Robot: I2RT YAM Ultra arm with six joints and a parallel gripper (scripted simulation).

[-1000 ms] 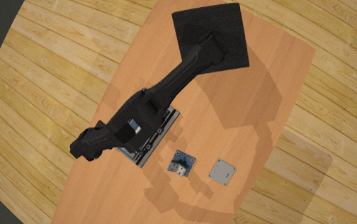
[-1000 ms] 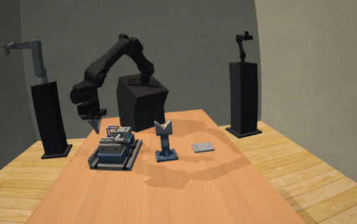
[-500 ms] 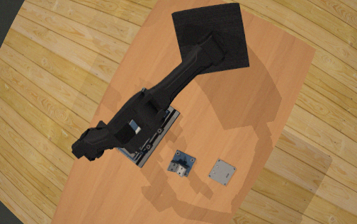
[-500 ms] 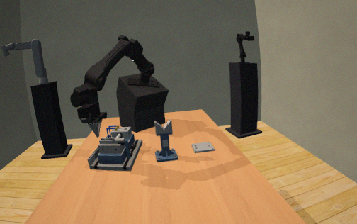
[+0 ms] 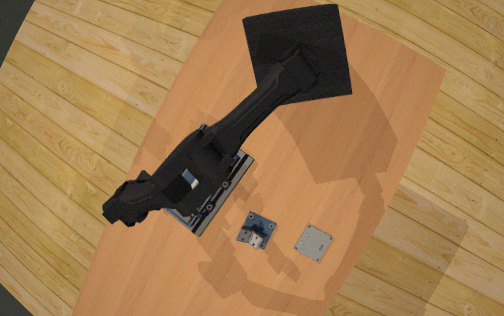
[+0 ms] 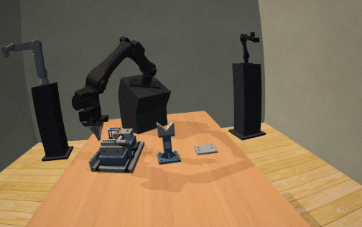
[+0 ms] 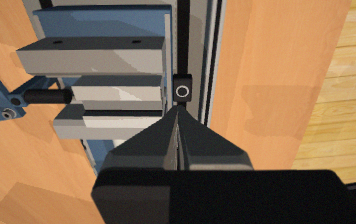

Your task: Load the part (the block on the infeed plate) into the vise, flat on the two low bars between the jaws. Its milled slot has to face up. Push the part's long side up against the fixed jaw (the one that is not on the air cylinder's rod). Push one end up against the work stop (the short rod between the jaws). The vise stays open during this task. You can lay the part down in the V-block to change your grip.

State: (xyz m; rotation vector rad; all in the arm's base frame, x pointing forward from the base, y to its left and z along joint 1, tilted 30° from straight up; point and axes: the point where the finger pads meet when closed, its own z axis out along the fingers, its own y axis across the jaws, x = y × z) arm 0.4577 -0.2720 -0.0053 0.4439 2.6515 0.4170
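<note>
Right now my hand is 40 mm to the right of the part, 20 mm above it and 10 mm short of it. Also, from my hand: black rod (100 mm to the left, 30 mm below, 30 mm ahead); moving jaw (70 mm to the left, 40 mm below, 20 mm behind); fixed jaw (50 mm to the left, 50 mm ahead, 40 mm below).
</note>
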